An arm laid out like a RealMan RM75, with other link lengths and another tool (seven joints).
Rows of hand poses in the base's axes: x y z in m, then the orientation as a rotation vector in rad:
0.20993, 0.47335, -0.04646, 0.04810, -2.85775, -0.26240
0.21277, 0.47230, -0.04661, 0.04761, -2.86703, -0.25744
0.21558, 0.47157, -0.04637, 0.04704, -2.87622, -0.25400
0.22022, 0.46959, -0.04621, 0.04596, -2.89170, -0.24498
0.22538, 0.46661, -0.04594, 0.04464, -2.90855, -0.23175
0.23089, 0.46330, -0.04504, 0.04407, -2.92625, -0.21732
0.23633, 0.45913, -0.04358, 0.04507, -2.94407, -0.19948
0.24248, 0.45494, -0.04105, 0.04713, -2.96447, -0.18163
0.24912, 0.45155, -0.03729, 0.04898, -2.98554, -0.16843
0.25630, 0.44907, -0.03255, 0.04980, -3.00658, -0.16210
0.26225, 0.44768, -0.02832, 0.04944, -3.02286, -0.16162
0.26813, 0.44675, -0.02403, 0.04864, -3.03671, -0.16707
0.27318, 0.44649, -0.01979, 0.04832, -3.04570, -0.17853
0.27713, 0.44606, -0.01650, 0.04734, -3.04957, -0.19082
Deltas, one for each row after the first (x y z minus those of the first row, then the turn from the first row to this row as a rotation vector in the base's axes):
0.00284, -0.00105, -0.00015, -0.00386, -0.00882, -0.00071
0.00565, -0.00178, 0.00009, -0.00667, -0.01766, -0.00161
0.01029, -0.00376, 0.00025, -0.01357, -0.03234, -0.00289
0.01545, -0.00674, 0.00052, -0.02332, -0.04814, -0.00405
0.02096, -0.01005, 0.00142, -0.03375, -0.06484, -0.00468
0.02640, -0.01422, 0.00288, -0.04621, -0.08169, -0.00397
0.03255, -0.01841, 0.00541, -0.05853, -0.10128, -0.00283
0.03919, -0.02180, 0.00917, -0.06768, -0.12182, -0.00238
0.04637, -0.02428, 0.01391, -0.07228, -0.14255, -0.00328
0.05232, -0.02567, 0.01814, -0.07301, -0.15870, -0.00504
0.05820, -0.02660, 0.02243, -0.06984, -0.17261, -0.00741
0.06325, -0.02686, 0.02667, -0.06264, -0.18198, -0.00956
0.06720, -0.02729, 0.02996, -0.05486, -0.18629, -0.01171

